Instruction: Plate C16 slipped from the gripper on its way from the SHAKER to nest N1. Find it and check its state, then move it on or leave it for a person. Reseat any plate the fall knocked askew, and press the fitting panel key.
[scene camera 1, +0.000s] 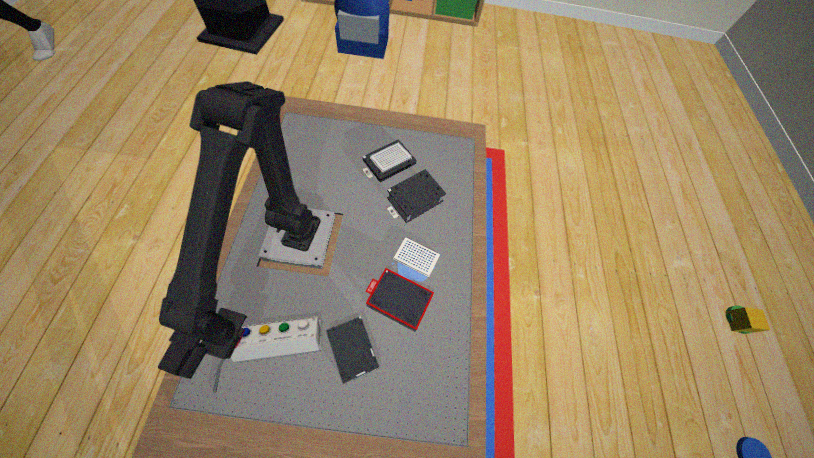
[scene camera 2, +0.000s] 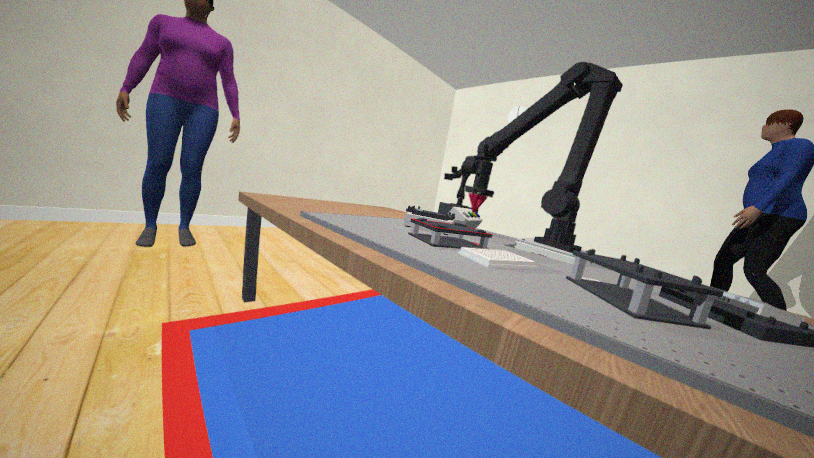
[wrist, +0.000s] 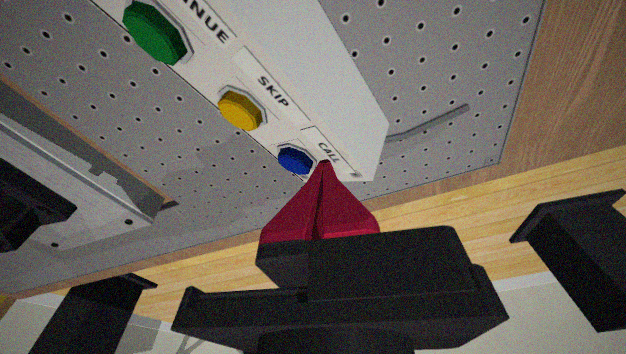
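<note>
My gripper is shut and empty, its red fingertips at the CALL end of the white key panel, close beside the blue key; whether they touch it I cannot tell. The yellow SKIP key and green key stand further along. A white plate lies on the grey board beside a light-blue patch, next to the red-edged nest. Another white plate sits in a black nest. No plate code is readable.
A dark raised stand is between the black nest and the loose plate. A dark flat holder lies right of the panel. The arm's base plate is on the board. Two people stand beyond the table.
</note>
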